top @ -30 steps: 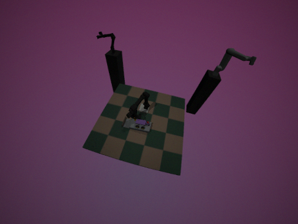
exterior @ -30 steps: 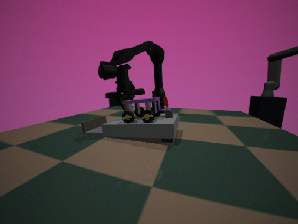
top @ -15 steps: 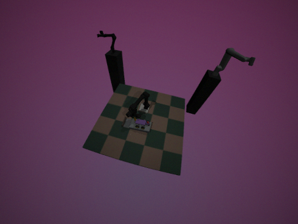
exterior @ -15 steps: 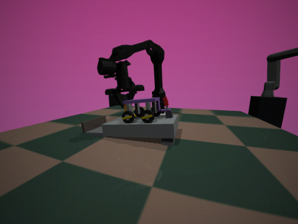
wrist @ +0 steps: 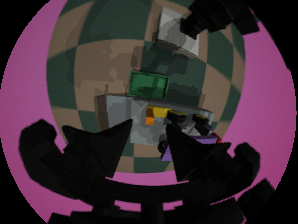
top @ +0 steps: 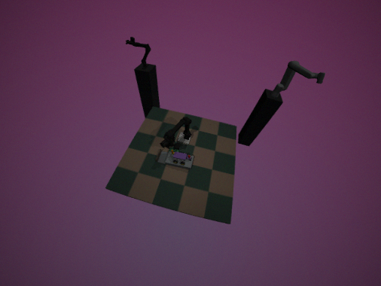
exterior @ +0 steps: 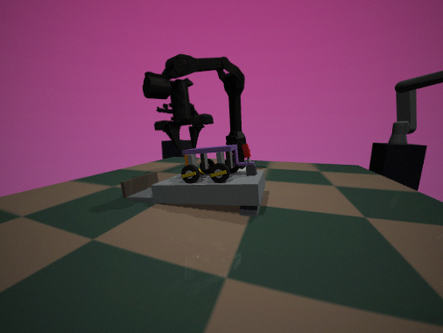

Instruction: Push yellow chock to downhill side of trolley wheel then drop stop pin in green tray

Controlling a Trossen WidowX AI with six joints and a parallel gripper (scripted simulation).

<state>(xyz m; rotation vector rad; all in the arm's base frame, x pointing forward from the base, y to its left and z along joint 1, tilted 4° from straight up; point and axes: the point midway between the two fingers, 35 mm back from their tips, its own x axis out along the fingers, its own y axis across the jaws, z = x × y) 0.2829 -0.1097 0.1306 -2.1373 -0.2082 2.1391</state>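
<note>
The red-headed stop pin is 30 mm ahead of my gripper tip, 210 mm to the left of it and 10 mm below it. Round my gripper tip: green tray 60 mm behind, 150 mm below; then grey ramp 60 mm ahead, 110 mm to the left, 90 mm below; then trolley 60 mm ahead, 110 mm to the left, 30 mm below.
</note>
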